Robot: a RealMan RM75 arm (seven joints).
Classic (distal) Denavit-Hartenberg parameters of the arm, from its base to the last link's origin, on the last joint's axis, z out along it. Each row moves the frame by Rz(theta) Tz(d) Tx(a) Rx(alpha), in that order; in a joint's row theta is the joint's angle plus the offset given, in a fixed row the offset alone. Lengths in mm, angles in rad.
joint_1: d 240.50, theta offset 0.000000, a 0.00, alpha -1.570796
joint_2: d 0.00, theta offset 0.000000, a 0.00, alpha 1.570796
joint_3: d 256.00, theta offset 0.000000, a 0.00, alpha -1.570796
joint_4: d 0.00, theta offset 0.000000, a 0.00, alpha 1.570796
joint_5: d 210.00, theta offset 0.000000, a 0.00, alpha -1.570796
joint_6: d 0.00, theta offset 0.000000, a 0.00, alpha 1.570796
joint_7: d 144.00, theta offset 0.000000, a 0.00, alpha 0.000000
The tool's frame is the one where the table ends.
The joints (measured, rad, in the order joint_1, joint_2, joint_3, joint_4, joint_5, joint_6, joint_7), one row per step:
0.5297, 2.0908, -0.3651, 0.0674, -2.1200, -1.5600, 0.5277
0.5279, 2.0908, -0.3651, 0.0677, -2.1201, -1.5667, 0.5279
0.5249, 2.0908, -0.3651, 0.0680, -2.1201, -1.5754, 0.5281
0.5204, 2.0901, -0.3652, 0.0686, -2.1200, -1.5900, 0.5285
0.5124, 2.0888, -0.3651, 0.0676, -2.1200, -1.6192, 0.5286
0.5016, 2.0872, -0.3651, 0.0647, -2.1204, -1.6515, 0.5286
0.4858, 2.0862, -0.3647, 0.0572, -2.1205, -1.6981, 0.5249
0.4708, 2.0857, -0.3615, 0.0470, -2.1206, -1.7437, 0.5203
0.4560, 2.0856, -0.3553, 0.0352, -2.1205, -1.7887, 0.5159
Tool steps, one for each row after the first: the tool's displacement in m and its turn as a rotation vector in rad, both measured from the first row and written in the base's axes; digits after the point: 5 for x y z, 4 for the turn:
-0.00031, -0.00089, 0.00048, -0.0010, 0.0060, 0.0014
-0.00054, -0.00218, 0.00114, -0.0022, 0.0138, 0.0025
-0.00085, -0.00411, 0.00247, -0.0038, 0.0263, 0.0048
-0.00148, -0.00741, 0.00544, -0.0050, 0.0497, 0.0116
-0.00142, -0.01136, 0.00901, -0.0053, 0.0738, 0.0182
-0.00125, -0.01683, 0.01428, -0.0009, 0.1065, 0.0306
-0.00099, -0.02152, 0.01991, 0.0081, 0.1373, 0.0436
-0.00061, -0.02573, 0.02584, 0.0207, 0.1676, 0.0558

